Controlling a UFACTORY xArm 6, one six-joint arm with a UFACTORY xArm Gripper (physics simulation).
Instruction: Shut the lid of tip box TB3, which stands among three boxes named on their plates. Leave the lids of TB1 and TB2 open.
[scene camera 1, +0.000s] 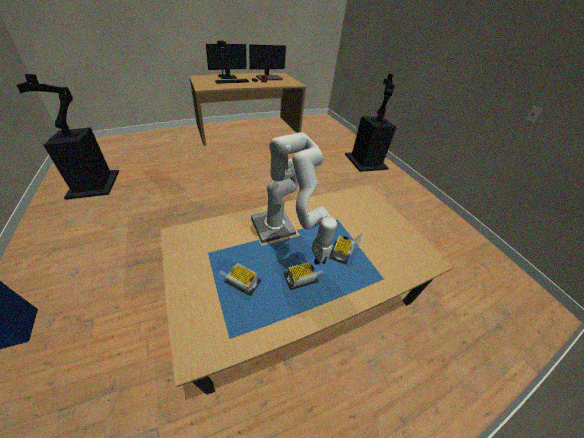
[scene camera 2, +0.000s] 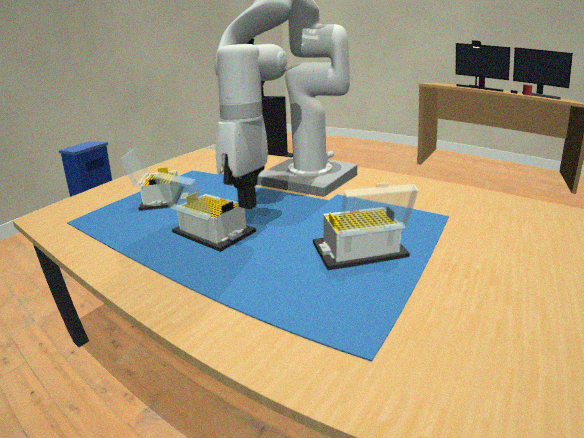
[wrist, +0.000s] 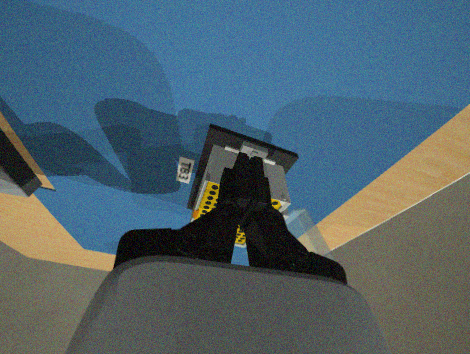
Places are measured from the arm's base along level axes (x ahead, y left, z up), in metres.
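Pixels of known places: gripper, between the fingertips: (scene camera 1: 317, 262) (scene camera 2: 247, 206) (wrist: 243, 169); arm's base, origin of its link: (scene camera 1: 274, 222) (scene camera 2: 310, 169).
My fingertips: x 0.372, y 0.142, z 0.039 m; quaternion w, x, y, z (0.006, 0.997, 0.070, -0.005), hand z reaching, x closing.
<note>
Ahead of a thing's pixels: the offset from my fingertips to its middle. "*": to the spot under its first point. Level surfaces: height alone.
Box TB3 {dy -0.090, dx +0.015, dz -0.035 m} (scene camera 1: 301, 272) (scene camera 2: 205, 225) (wrist: 216, 160) is the middle box, with a yellow rack; its plate {* dy -0.092, dx -0.039, dz -0.066 m} (wrist: 185, 169) reads TB3 in the wrist view. Its clear lid {* dy -0.028, dx +0.110, dz +0.070 m} (scene camera 2: 187, 185) (wrist: 306, 227) stands open along the front side. My gripper (scene camera 1: 320, 261) (scene camera 2: 246, 204) (wrist: 243, 169) is shut and empty, above TB3's bracket end; in the wrist view the fingers hide part of the rack. The left box in scene view 1 (scene camera 1: 243, 276) (scene camera 2: 159, 195) and the right one (scene camera 1: 343, 247) (scene camera 2: 367, 245) also have open lids. I cannot read which is TB1 or TB2.
The boxes stand on a blue mat {dz -0.068 m} (scene camera 1: 260, 312) (scene camera 2: 280, 295) (wrist: 350, 50) on the wooden table {dz -0.072 m} (scene camera 1: 192, 325) (scene camera 2: 475, 325). The robot's base plate (scene camera 1: 265, 231) (scene camera 2: 320, 184) is at the back. A blue bin (scene camera 1: 15, 320) (scene camera 2: 82, 167) stands beyond the table.
</note>
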